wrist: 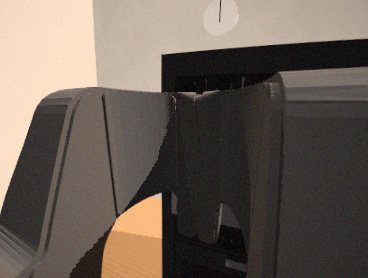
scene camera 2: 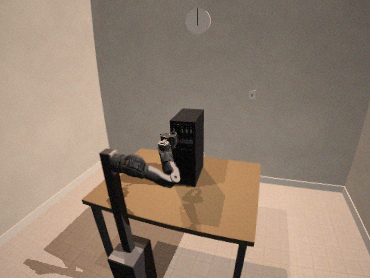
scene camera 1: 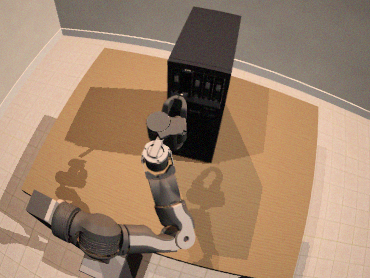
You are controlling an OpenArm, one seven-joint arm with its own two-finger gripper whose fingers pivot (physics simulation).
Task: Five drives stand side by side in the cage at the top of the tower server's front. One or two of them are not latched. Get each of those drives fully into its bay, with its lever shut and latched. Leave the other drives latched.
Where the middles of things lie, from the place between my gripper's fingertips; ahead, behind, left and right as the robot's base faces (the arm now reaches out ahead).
My gripper is now 240 mm short of the black tower server (scene camera 1: 207,43), 180 mm above it and 20 mm to the left of it.
